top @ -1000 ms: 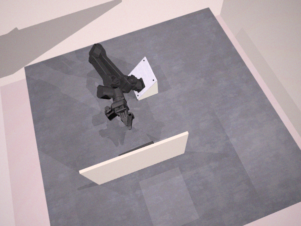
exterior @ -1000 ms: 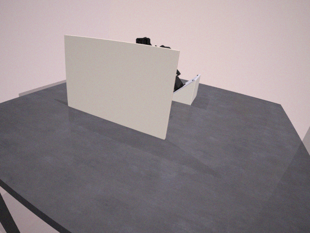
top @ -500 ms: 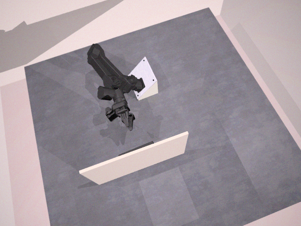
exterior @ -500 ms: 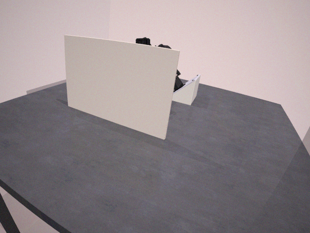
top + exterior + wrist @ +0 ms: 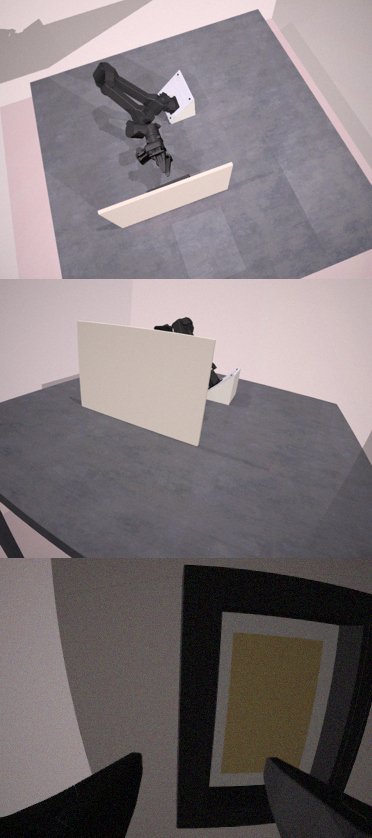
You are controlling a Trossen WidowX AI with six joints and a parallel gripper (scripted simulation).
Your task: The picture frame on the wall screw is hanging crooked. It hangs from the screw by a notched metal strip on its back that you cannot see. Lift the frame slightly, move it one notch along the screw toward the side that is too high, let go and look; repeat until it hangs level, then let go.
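My gripper tip is now 6 cm short of the picture frame and 5 cm above it. Round my gripper tip: wall panel (7 cm ahead, 1 cm to the right, 6 cm below).
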